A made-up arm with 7 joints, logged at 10 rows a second.
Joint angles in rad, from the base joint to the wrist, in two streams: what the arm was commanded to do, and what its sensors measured. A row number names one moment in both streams.
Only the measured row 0 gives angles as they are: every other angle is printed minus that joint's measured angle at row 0.
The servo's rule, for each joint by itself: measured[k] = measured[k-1] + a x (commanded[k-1-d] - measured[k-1]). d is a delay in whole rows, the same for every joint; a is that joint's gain. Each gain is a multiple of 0.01, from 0.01 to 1. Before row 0 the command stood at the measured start. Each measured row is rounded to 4 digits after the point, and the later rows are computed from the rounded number. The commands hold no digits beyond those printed.
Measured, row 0: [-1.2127 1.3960 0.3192 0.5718 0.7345 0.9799 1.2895]
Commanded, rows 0 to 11: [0.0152 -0.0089 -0.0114 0.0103 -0.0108 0.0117 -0.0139]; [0.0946 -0.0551 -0.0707 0.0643 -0.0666 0.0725 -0.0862]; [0.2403 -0.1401 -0.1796 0.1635 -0.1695 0.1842 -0.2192]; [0.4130 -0.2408 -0.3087 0.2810 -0.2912 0.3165 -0.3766]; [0.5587 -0.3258 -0.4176 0.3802 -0.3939 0.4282 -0.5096]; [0.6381 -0.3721 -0.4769 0.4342 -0.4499 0.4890 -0.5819]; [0.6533 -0.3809 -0.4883 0.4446 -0.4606 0.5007 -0.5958]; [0.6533 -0.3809 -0.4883 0.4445 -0.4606 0.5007 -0.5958]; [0.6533 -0.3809 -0.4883 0.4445 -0.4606 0.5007 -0.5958]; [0.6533 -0.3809 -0.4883 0.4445 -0.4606 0.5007 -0.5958]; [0.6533 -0.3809 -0.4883 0.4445 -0.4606 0.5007 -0.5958]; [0.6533 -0.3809 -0.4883 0.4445 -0.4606 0.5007 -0.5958]
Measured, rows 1 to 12: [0.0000 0.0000 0.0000 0.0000 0.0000 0.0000 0.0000]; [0.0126 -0.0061 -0.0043 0.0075 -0.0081 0.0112 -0.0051]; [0.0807 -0.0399 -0.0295 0.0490 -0.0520 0.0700 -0.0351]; [0.2132 -0.1090 -0.0865 0.1326 -0.1401 0.1796 -0.1032]; [0.3790 -0.1999 -0.1709 0.2409 -0.2534 0.3110 -0.2044]; [0.5282 -0.2868 -0.2646 0.3426 -0.3588 0.4235 -0.3173]; [0.6194 -0.3457 -0.3453 0.4095 -0.4271 0.4864 -0.4152]; [0.6475 -0.3700 -0.3996 0.4351 -0.4522 0.5001 -0.4820]; [0.6523 -0.3775 -0.4333 0.4420 -0.4585 0.5007 -0.5241]; [0.6531 -0.3798 -0.4542 0.4438 -0.4601 0.5007 -0.5506]; [0.6533 -0.3806 -0.4672 0.4443 -0.4605 0.5007 -0.5673]; [0.6533 -0.3808 -0.4752 0.4444 -0.4606 0.5007 -0.5778]
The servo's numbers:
d 1
a 0.83 0.69 0.38 0.73 0.75 0.96 0.37

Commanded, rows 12 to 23: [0.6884 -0.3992 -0.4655 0.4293 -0.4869 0.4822 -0.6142]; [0.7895 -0.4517 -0.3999 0.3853 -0.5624 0.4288 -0.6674]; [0.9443 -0.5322 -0.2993 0.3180 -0.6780 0.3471 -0.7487]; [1.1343 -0.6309 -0.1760 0.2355 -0.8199 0.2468 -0.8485]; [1.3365 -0.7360 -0.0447 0.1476 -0.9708 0.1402 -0.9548]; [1.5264 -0.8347 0.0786 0.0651 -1.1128 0.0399 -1.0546]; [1.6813 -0.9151 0.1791 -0.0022 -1.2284 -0.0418 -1.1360]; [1.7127 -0.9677 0.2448 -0.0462 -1.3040 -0.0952 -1.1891]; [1.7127 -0.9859 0.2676 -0.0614 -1.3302 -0.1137 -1.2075]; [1.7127 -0.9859 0.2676 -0.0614 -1.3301 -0.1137 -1.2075]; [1.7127 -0.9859 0.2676 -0.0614 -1.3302 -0.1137 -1.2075]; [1.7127 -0.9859 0.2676 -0.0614 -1.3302 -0.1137 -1.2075]
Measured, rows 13 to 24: [0.6533 -0.3809 -0.4802 0.4445 -0.4606 0.5007 -0.5845]; [0.6824 -0.3935 -0.4746 0.4334 -0.4803 0.4829 -0.5955]; [0.7713 -0.4337 -0.4462 0.3983 -0.5419 0.4310 -0.6221]; [0.9149 -0.5017 -0.3904 0.3397 -0.6440 0.3505 -0.6689]; [1.0970 -0.5908 -0.3089 0.2636 -0.7759 0.2509 -0.7354]; [1.2958 -0.6910 -0.2085 0.1789 -0.9221 0.1446 -0.8166]; [1.4872 -0.7902 -0.0994 0.0958 -1.0651 0.0441 -0.9047]; [1.6483 -0.8764 0.0064 0.0243 -1.1876 -0.0384 -0.9903]; [1.7018 -0.9394 0.0970 -0.0272 -1.2749 -0.0929 -1.0639]; [1.7108 -0.9715 0.1618 -0.0522 -1.3164 -0.1129 -1.1170]; [1.7124 -0.9814 0.2020 -0.0589 -1.3267 -0.1137 -1.1505]; [1.7126 -0.9845 0.2269 -0.0607 -1.3293 -0.1137 -1.1716]
